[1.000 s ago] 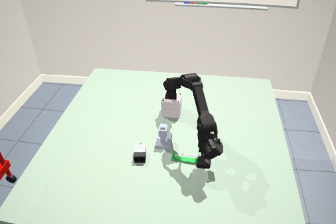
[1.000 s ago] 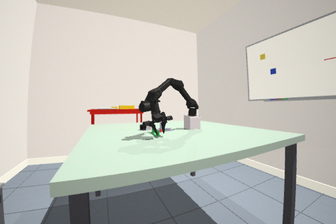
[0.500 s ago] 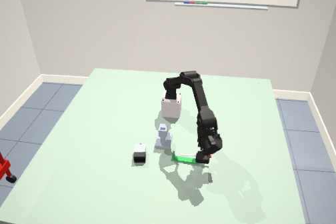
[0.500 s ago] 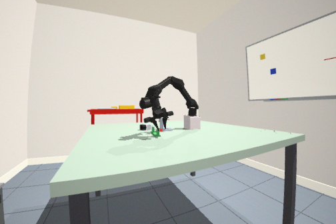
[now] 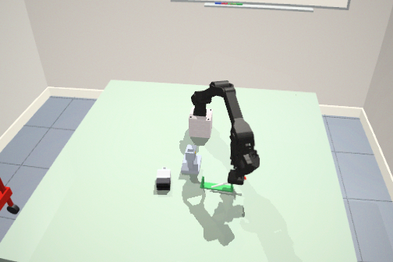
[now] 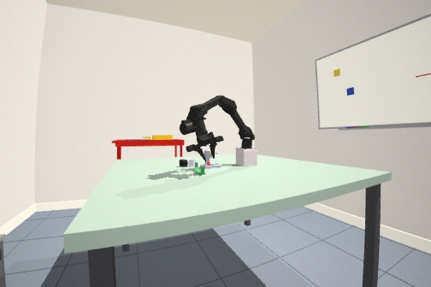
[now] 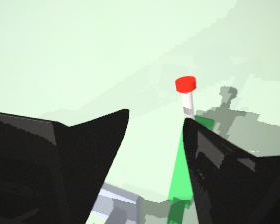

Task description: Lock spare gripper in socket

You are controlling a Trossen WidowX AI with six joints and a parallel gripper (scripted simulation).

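The green rack lies 2 cm ahead of my gripper tip, 9 cm to the right of it and 5 cm below it. Also, from my gripper tip: spare gripper: 32 cm to the right, 5 cm below; grey-blue mount: 10 cm behind, 21 cm to the right, 2 cm below.
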